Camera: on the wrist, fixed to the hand. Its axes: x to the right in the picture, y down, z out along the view.
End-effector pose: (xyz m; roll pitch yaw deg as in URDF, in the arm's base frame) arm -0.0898 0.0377 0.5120 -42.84 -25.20 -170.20
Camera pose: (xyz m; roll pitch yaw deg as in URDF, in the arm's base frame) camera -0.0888 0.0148 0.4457 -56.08 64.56 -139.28
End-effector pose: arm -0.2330 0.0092 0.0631 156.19 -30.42 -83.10
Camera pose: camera -0.2799 0.0515 0.0937 -123.75 -44.92 144.90
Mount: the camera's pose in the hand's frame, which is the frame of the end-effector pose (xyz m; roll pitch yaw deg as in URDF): -0.0256 0.0583 -0.0295 8.17 34.34 93.55
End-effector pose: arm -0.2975 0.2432 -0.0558 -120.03 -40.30 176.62
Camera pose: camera -0.2978 0.2980 -0.0996 -131.39 21.22 101.53
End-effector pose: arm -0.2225 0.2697 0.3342 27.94 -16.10 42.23
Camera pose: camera -0.2849 0.3013 0.3283 -9.71 7.01 133.27
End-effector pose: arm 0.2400 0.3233 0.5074 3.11 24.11 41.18
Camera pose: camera 0.1749 0.3459 0.4939 35.15 26.90 148.03
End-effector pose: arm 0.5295 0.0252 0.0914 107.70 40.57 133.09
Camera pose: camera 0.5065 0.0345 0.1571 76.55 -49.46 159.27
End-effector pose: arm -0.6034 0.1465 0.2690 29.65 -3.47 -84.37
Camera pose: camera -0.5410 0.1785 0.2706 2.93 4.90 8.28
